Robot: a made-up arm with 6 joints. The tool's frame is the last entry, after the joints. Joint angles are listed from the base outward.
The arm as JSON. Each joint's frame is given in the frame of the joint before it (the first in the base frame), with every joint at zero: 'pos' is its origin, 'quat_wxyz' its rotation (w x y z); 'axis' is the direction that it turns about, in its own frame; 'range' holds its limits. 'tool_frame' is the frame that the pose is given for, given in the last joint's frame.
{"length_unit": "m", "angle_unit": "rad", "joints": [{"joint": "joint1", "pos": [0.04, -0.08, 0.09], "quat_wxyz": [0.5, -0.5, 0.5, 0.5], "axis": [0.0, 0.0, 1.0], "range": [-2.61, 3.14]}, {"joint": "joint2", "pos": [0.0, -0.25, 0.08], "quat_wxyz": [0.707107, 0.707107, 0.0, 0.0], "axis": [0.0, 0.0, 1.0], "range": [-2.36, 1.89]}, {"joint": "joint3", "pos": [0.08, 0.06, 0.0], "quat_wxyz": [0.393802, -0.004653, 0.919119, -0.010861], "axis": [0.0, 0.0, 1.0], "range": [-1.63, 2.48]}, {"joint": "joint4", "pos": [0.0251, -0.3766, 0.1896], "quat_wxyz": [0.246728, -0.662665, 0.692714, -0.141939], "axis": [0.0, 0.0, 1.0], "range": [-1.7, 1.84]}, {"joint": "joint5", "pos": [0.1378, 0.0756, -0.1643], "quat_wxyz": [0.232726, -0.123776, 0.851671, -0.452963], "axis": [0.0, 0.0, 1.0], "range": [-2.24, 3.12]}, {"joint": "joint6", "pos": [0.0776, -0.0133, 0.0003], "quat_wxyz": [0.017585, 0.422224, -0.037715, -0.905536], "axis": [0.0, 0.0, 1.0], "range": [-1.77, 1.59]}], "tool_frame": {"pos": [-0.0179, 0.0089, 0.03], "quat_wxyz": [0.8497, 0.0, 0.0, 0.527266]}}
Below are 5 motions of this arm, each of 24 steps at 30 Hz.
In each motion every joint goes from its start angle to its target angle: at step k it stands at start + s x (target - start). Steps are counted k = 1, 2, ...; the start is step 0. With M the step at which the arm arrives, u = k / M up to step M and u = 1 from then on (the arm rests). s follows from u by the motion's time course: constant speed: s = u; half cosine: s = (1 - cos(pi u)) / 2; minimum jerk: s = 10 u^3 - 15 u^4 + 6 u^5.
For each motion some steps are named. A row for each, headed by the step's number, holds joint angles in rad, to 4 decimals.
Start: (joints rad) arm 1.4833 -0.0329 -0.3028 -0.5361 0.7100 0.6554
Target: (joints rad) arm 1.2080 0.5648 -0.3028 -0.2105 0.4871 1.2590
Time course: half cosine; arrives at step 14
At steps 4, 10, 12, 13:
4: 1.4315 0.0796 -0.3028 -0.4748 0.6680 0.7690
10: 1.2598 0.4523 -0.3028 -0.2718 0.5291 1.1454
12: 1.2216 0.5352 -0.3028 -0.2266 0.4981 1.2291
13: 1.2115 0.5573 -0.3028 -0.2146 0.4899 1.2514

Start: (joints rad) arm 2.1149 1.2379 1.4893 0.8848 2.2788 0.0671
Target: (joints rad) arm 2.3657 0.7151 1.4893 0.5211 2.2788 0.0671
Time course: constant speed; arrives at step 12
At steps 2, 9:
2: 2.1567 1.1508 1.4893 0.8242 2.2788 0.0671
9: 2.3030 0.8458 1.4893 0.6120 2.2788 0.0671

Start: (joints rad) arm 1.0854 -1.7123 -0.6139 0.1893 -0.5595 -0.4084
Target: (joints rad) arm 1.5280 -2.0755 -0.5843 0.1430 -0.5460 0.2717
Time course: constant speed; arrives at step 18
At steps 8, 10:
8: 1.2821 -1.8737 -0.6007 0.1687 -0.5535 -0.1061
10: 1.3313 -1.9141 -0.5975 0.1636 -0.5520 -0.0306

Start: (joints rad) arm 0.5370 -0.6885 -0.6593 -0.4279 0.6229 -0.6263
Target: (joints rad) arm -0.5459 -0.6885 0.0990 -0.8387 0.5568 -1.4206
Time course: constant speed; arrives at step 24
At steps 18, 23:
18: -0.2752 -0.6885 -0.0906 -0.7360 0.5733 -1.2220
23: -0.5008 -0.6885 0.0674 -0.8216 0.5596 -1.3875

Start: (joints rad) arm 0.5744 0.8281 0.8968 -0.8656 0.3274 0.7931
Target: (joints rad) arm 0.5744 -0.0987 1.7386 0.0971 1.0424 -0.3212
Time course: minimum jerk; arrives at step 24
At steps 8, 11, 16, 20, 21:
8: 0.5744 0.6336 1.0735 -0.6636 0.4775 0.5592
11: 0.5744 0.4368 1.2522 -0.4591 0.6293 0.3226
16: 0.5744 0.0958 1.5619 -0.1049 0.8923 -0.0873
20: 0.5744 -0.0658 1.7087 0.0629 1.0170 -0.2816
21: 0.5744 -0.0838 1.7251 0.0816 1.0309 -0.3033

